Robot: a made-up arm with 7 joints.
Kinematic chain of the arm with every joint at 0, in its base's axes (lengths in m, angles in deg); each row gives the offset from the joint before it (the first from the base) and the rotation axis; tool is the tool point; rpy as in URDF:
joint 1: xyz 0 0 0.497 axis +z
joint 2: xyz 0 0 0 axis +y
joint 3: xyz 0 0 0.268 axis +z
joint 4: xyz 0.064 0 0 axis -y
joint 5: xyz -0.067 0 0.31 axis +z
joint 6: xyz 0 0 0 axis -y
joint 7: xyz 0.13 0 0 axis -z
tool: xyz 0 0 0 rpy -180 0 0
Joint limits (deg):
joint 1: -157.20..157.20
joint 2: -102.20..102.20
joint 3: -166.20..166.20
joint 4: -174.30..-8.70
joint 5: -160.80..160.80
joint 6: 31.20..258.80
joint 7: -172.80..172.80
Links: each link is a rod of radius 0.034 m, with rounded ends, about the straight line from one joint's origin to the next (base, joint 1, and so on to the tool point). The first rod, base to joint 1, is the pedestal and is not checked.
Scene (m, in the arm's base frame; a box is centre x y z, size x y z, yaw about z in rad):
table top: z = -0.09
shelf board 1: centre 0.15 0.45 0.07 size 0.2 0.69 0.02 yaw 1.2
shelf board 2: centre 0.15 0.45 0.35 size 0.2 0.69 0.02 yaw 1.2
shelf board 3: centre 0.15 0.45 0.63 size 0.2 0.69 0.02 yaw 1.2
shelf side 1: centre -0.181 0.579 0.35 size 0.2 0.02 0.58 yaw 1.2
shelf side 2: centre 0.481 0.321 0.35 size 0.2 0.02 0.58 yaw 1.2
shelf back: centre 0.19 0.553 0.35 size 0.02 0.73 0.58 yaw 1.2
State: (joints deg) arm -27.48 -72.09 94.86 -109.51 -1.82 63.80 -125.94
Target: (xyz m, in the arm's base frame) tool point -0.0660 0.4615 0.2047
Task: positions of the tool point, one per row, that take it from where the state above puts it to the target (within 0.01 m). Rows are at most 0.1 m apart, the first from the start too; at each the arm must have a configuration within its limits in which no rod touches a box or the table.
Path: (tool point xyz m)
1: 0.0511 0.4106 0.4963
2: 0.0215 0.3338 0.4977
3: 0.0039 0.2533 0.5023
4: -0.0160 0.2990 0.4437
5: -0.0409 0.3280 0.3684
6: -0.0741 0.3362 0.2852
7: -0.1197 0.3234 0.2047
8: -0.0966 0.3966 0.2029
9: -0.0660 0.4615 0.2047

